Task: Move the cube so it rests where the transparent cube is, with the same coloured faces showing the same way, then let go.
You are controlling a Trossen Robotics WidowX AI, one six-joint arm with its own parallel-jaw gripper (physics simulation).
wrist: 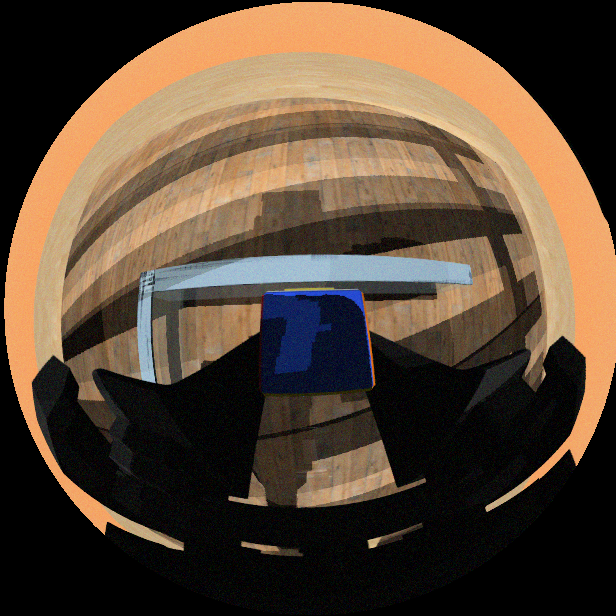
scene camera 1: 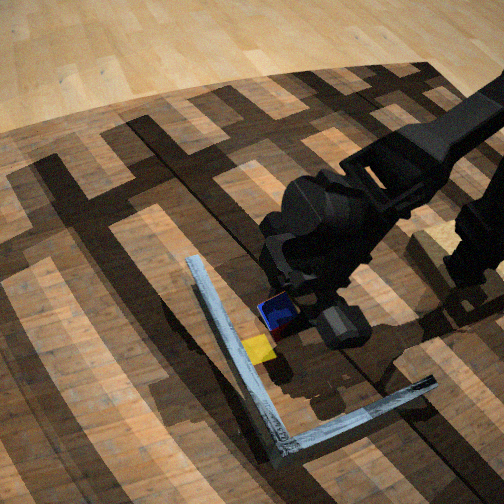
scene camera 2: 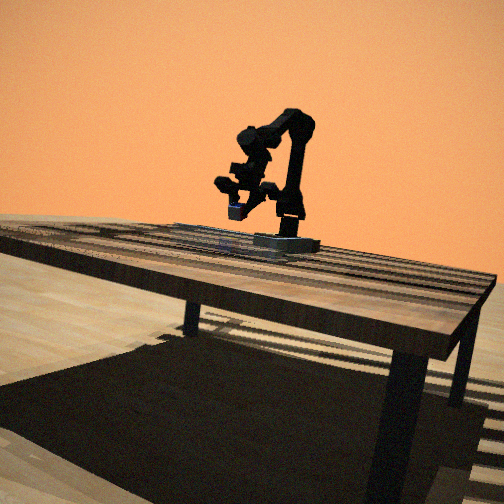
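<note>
My gripper (scene camera 1: 288, 312) is shut on the cube (scene camera 1: 278, 312), whose blue face shows on top with a red edge at its left. It holds the cube above the table. In the wrist view the cube (wrist: 316, 340) fills the middle, blue face toward the camera, between the two dark fingers. A yellow patch (scene camera 1: 259, 348), the transparent cube's visible face, lies on the table just below and left of the held cube, inside the grey L-shaped frame (scene camera 1: 262, 400). In scene camera 2 the cube (scene camera 2: 236, 211) hangs above the table top.
The grey L-shaped frame runs from the upper left to a corner at the bottom, then right (scene camera 1: 370, 413). It also shows in the wrist view (wrist: 300, 275). The arm's base (scene camera 2: 287, 241) stands on the table behind.
</note>
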